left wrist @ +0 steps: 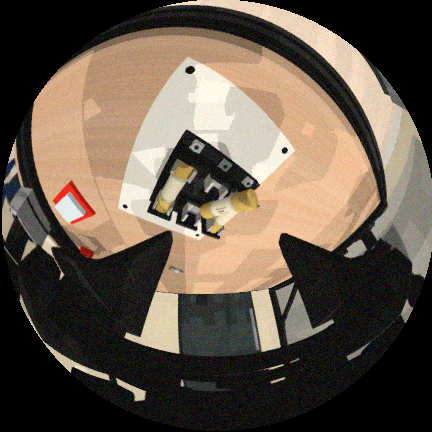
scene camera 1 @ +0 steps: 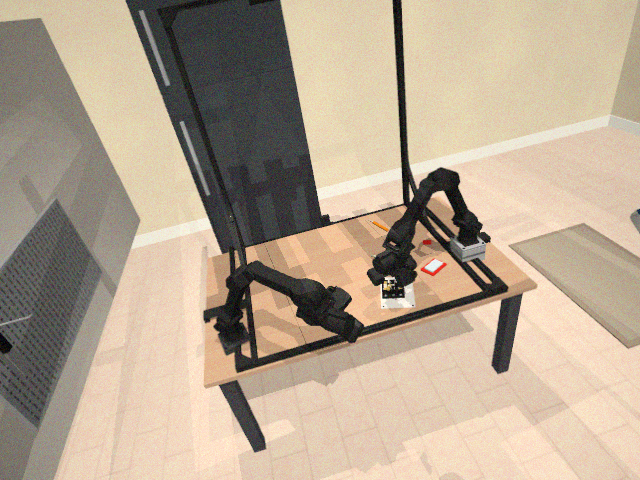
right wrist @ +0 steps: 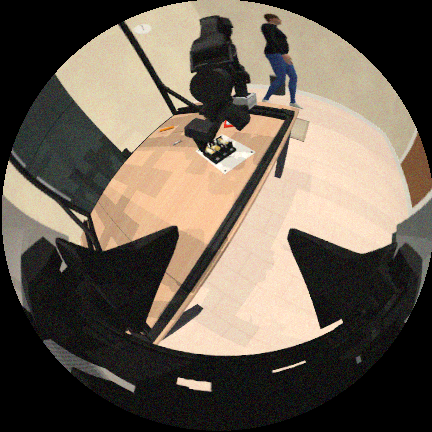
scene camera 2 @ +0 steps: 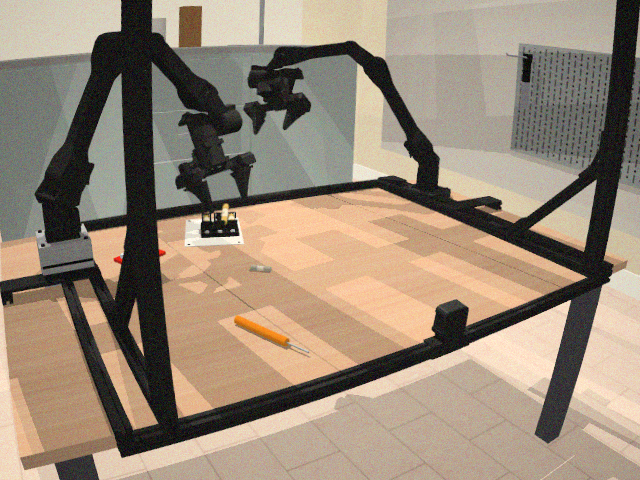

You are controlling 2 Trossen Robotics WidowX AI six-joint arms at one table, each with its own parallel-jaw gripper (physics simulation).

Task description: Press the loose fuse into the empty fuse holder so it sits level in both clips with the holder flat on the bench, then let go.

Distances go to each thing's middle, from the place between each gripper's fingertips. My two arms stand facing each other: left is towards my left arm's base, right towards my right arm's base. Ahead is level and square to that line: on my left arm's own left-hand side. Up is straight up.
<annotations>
Right now my left hand is 230 mm to the right of the red-framed card point(left wrist: 69, 202), 50 mm above it and 40 mm past it.
The red-framed card is 24 cm behind my right hand, 46 cm to the left of it and 16 cm below it.
</annotations>
